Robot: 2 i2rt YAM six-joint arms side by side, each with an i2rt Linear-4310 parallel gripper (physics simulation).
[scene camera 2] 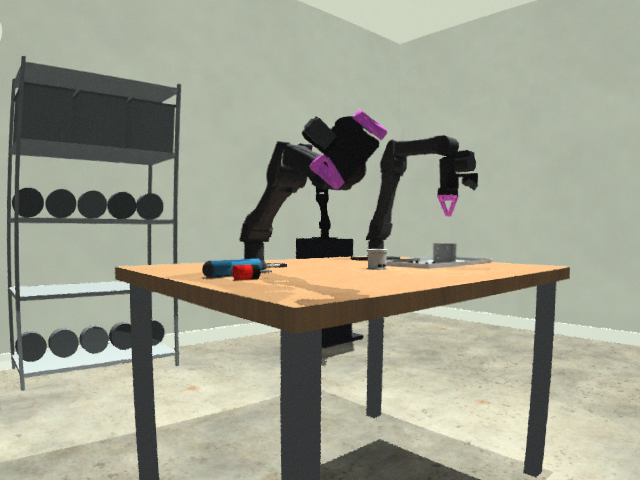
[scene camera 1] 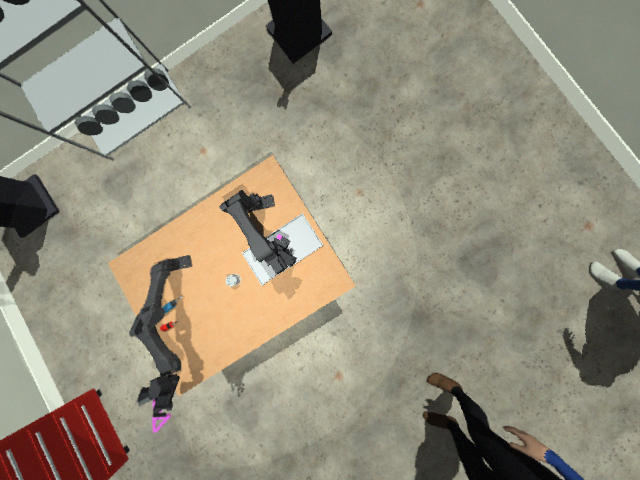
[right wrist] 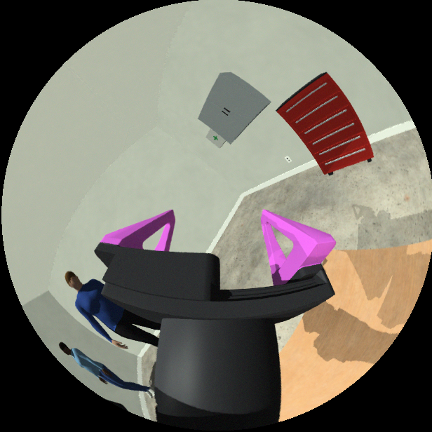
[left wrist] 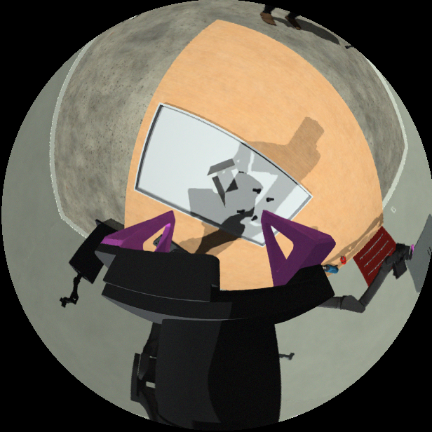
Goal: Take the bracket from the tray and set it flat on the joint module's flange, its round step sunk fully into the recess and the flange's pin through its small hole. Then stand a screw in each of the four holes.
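Frame: origin at the left arm's base, x ahead, y right, z down, level; centimetres.
Seen in the pictures: left gripper, fingertip midpoint: (scene camera 2: 448,216); right gripper, fingertip midpoint: (scene camera 2: 345,135) (scene camera 1: 155,424); left arm's base, origin of the base link: (scene camera 1: 257,203); right arm's base, origin of the base link: (scene camera 1: 175,264).
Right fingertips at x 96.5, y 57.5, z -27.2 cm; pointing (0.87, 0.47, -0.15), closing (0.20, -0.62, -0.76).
Observation:
Pixels of each thing's top centre, then the offset from my right fingertips to it. "pt": a spot on its surface instead.
- grey bracket, middle of its top: (scene camera 2: 444,243) dy -68.6, dx -65.7, dz +19.8 cm
- joint module, middle of its top: (scene camera 2: 377,248) (scene camera 1: 230,280) dy -36.2, dx -56.0, dz +20.8 cm
- blue-handled tool, surface spot: (scene camera 2: 232,267) pt dy +10.4, dx -43.7, dz +24.9 cm
The grey bracket (scene camera 2: 444,252) (left wrist: 220,167) sits in the white tray (scene camera 1: 308,233) (left wrist: 175,145), partly in shadow. Several dark screws (left wrist: 256,190) lie in the tray beside it. The joint module (scene camera 1: 232,280) (scene camera 2: 376,259) stands upright on the table, left of the tray in scene camera 1; its flange detail is too small to tell. My left gripper (scene camera 2: 447,213) (left wrist: 217,214) is open and empty, pointing down above the tray, with the bracket beyond its fingertips in the left wrist view. My right gripper (scene camera 1: 160,422) (right wrist: 217,214) is open and empty, held past the table edge.
A blue-handled tool (scene camera 1: 169,306) (scene camera 2: 232,267) and a red one (scene camera 1: 166,326) (scene camera 2: 245,272) lie beside the right arm. A red tool chest (right wrist: 327,125) stands off the table near the right gripper. A shelf rack (scene camera 2: 177,206) stands behind the table.

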